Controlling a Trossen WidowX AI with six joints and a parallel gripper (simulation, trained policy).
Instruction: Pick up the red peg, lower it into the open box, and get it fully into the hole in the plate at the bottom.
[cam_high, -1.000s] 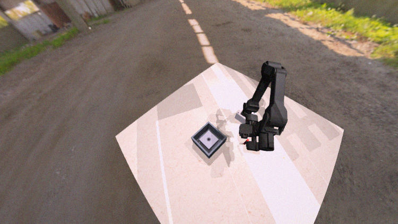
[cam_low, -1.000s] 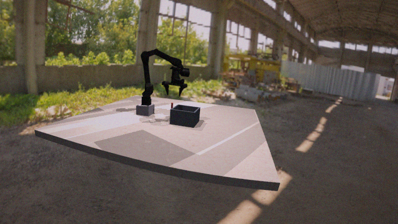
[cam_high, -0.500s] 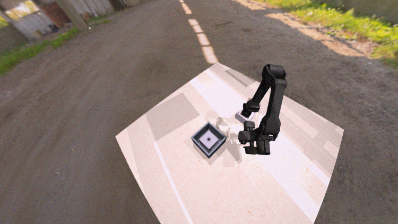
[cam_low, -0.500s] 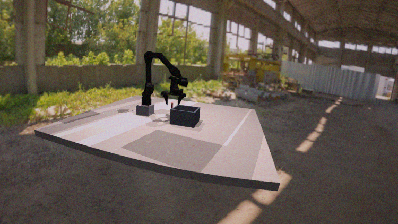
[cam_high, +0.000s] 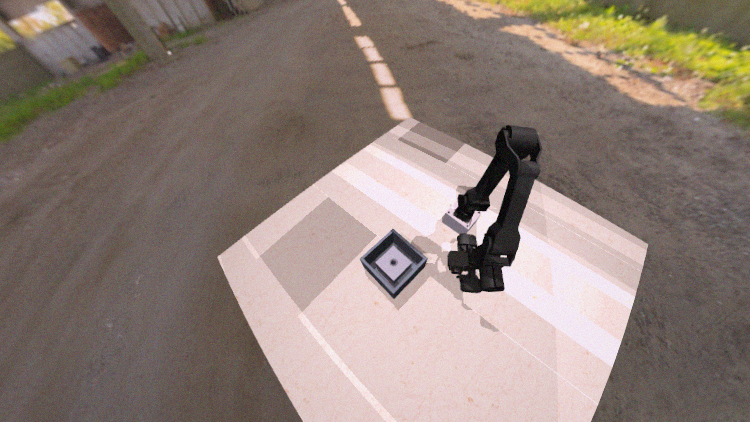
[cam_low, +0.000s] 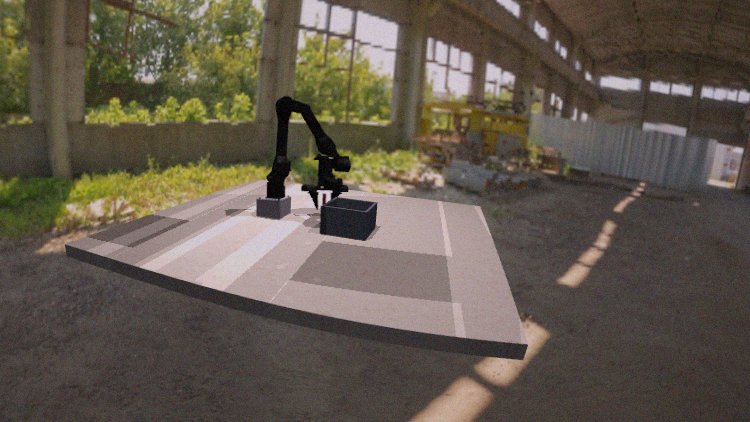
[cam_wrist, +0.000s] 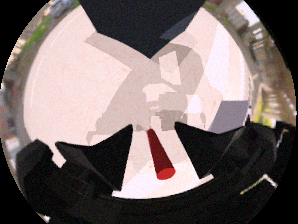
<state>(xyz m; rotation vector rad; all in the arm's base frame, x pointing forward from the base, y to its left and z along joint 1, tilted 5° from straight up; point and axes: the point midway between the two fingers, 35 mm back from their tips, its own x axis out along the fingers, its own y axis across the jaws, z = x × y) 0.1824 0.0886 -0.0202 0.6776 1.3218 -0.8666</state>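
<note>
My gripper tip is 13 cm short of the dark box, 19 cm to the left of it and 1 cm below it. From my gripper tip the other things lie so: red peg 1 cm behind, 2 cm to the left, 2 cm above.
</note>
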